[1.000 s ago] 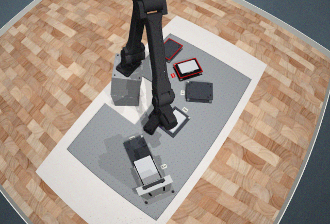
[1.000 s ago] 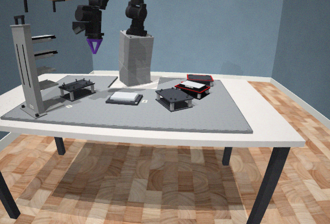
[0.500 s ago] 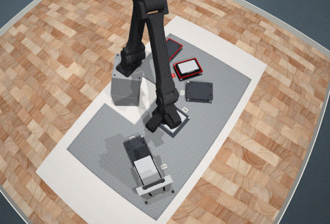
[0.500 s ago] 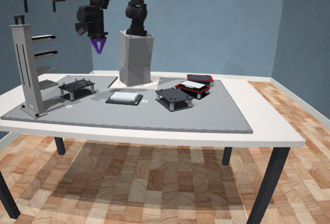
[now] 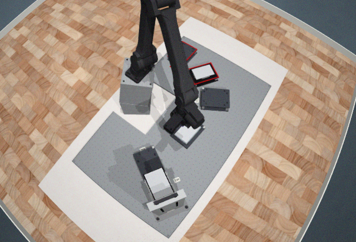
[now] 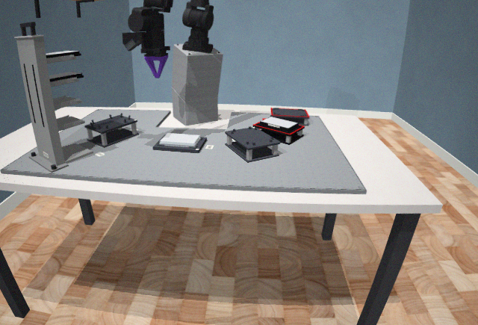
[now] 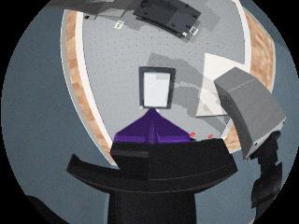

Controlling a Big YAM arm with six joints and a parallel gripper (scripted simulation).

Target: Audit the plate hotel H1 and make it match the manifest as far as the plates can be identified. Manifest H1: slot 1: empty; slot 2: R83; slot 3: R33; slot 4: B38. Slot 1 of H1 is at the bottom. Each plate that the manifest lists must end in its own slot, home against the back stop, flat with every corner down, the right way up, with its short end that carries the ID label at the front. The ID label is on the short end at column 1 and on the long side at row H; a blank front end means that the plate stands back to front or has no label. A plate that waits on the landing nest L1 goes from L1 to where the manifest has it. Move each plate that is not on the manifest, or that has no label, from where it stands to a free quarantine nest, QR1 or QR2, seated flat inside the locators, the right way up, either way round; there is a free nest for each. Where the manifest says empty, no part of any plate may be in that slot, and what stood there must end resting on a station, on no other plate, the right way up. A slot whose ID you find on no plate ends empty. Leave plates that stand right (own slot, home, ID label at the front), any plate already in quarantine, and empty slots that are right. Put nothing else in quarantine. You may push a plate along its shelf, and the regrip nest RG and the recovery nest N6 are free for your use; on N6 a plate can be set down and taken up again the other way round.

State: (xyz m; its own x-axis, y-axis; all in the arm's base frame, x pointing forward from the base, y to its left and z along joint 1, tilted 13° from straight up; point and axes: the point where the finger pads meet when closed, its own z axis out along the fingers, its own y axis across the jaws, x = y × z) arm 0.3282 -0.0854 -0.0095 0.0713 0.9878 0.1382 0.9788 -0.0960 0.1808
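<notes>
The white plate lies 10 mm behind my hand, 70 mm to the left of it and 230 mm below it. The rest, counted from my hand: regrip nest RG: 60 mm behind, 210 mm to the right, 190 mm below; flat pad N6: 10 mm behind, 70 mm to the left, 240 mm below; landing nest L1: 20 mm ahead, 320 mm to the left, 200 mm below.
</notes>
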